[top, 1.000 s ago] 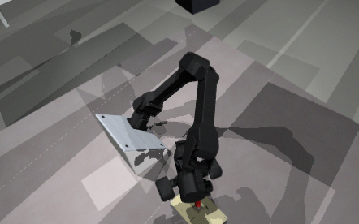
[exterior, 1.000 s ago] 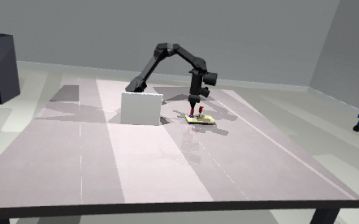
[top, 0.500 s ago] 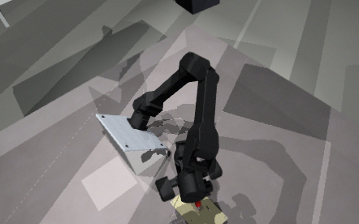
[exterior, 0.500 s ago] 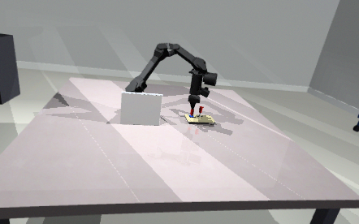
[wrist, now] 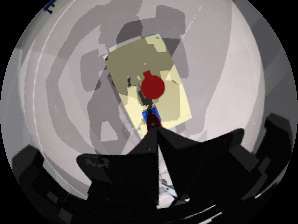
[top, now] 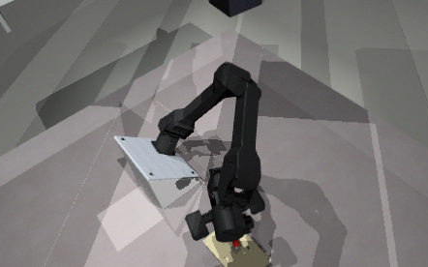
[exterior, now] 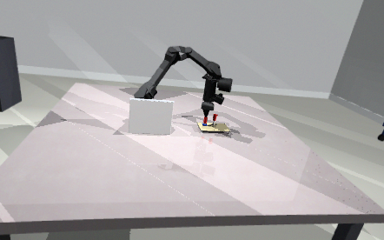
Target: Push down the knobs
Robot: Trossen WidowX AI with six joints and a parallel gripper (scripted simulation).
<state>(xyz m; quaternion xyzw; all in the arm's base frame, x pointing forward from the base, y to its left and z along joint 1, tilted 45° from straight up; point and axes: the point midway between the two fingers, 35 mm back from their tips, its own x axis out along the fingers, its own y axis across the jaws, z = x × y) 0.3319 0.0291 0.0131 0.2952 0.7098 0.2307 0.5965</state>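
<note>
My gripper tip is now 5 cm short of the red knob, 1 cm to the left of it and 1 cm below it.
</note>
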